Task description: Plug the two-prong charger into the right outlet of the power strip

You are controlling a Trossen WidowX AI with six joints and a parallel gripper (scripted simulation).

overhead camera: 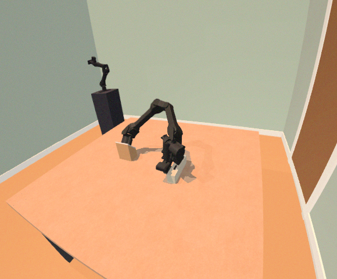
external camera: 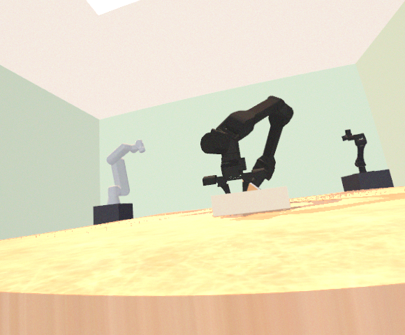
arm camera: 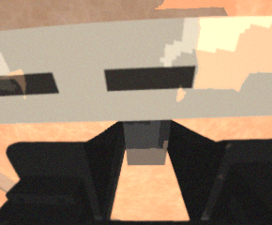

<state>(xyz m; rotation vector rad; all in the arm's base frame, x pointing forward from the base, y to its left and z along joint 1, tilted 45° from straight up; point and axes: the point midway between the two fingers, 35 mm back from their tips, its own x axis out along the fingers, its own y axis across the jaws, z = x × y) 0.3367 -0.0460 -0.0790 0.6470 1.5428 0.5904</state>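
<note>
Right now the black charger is 2 cm ahead of my gripper tip and 1 cm above it.
</note>
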